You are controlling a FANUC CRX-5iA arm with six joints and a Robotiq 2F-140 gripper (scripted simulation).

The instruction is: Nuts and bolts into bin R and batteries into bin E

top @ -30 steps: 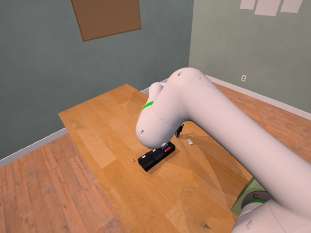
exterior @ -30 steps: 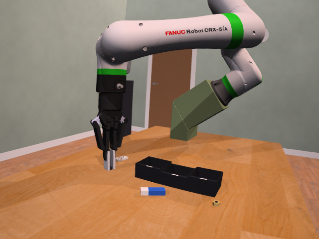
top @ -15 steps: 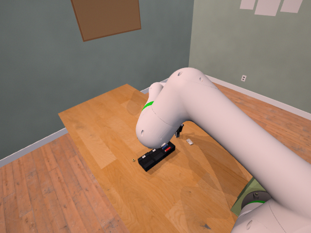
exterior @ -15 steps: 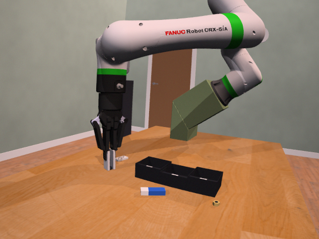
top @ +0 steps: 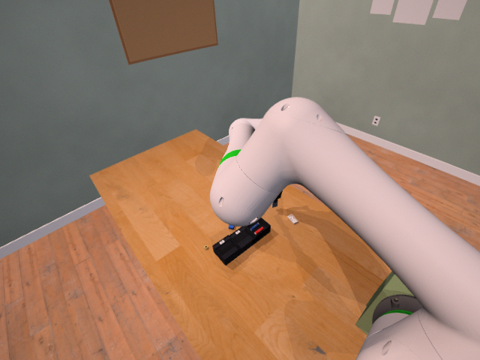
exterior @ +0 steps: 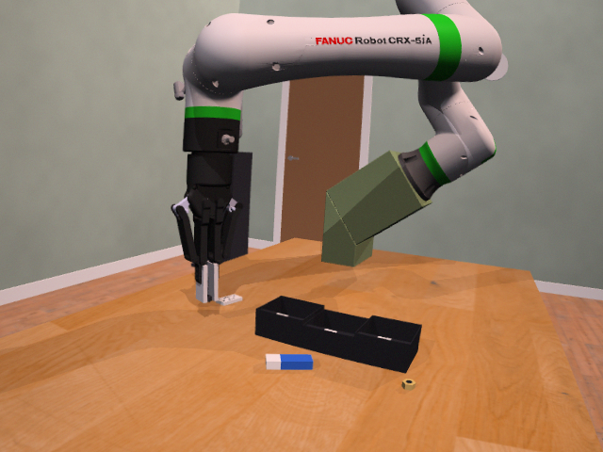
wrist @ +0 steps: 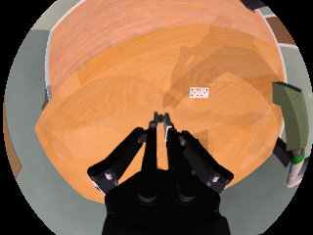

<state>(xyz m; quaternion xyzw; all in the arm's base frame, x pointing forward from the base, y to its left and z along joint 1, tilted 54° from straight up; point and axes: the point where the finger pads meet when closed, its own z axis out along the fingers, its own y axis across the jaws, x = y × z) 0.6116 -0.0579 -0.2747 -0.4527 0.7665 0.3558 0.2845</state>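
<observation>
My hand is 36 cm to the right of the brass nut, 7 cm short of it and 7 cm above it. The rest, counted from my hand: blue battery: 14 cm to the left, 6 cm below, 1 cm behind; black nut: 3 cm below; white domino-like tile: 10 cm behind, 7 cm below, 2 cm to the right.
</observation>
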